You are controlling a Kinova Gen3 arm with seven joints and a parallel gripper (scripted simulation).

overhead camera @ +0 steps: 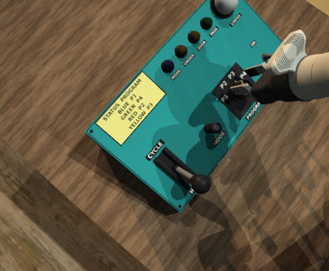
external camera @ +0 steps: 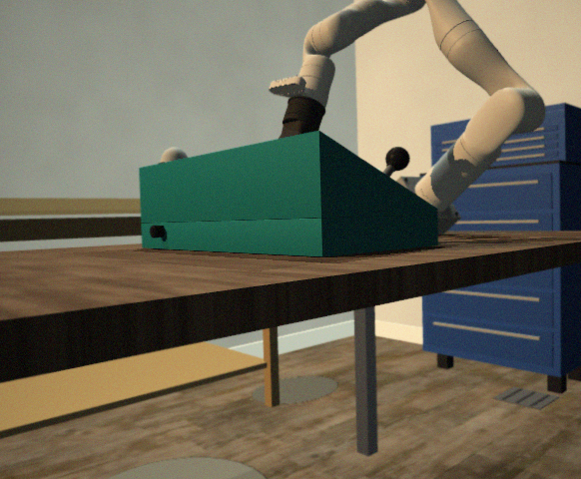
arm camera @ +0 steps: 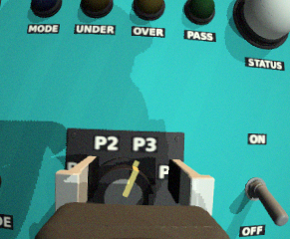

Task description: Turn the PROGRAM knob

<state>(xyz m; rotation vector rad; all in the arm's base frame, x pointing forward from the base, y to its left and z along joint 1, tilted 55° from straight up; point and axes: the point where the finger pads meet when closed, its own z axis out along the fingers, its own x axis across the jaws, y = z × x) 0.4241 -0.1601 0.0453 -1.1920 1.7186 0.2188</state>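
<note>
Now: hand 3 cm short of the teal console, 7 cm to the right of it and 5 cm above it. Round my hand: cycle lever: 3 cm behind, 25 cm to the left, 2 cm below; then mode button: 1 cm behind, 13 cm to the left, 3 cm below; then check toggle: 1 cm behind, 11 cm to the right, 4 cm below.
</note>
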